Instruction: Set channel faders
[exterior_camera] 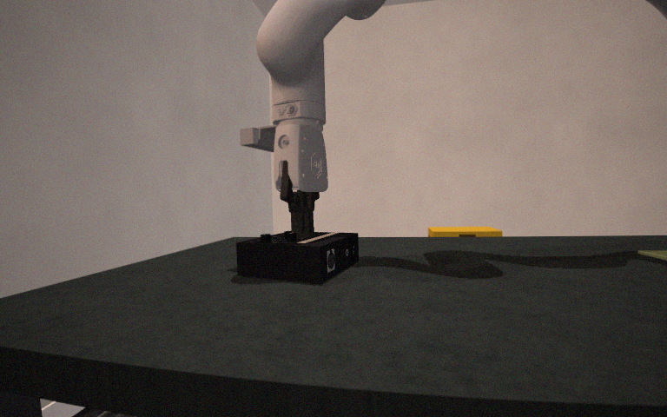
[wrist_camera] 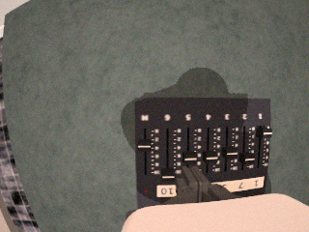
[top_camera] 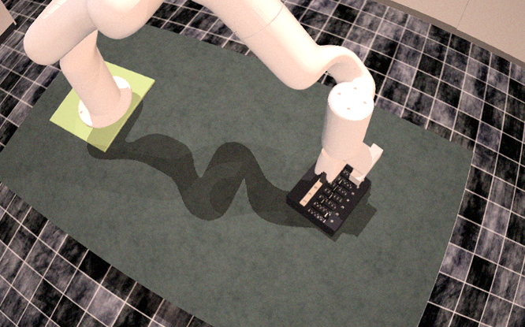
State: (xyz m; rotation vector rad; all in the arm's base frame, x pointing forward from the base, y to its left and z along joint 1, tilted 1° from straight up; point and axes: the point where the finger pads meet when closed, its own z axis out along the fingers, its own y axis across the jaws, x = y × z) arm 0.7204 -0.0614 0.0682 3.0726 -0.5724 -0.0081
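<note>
The master fader lies 5 cm ahead of my hand, 3 cm to the left of it and 1 cm below it.
</note>
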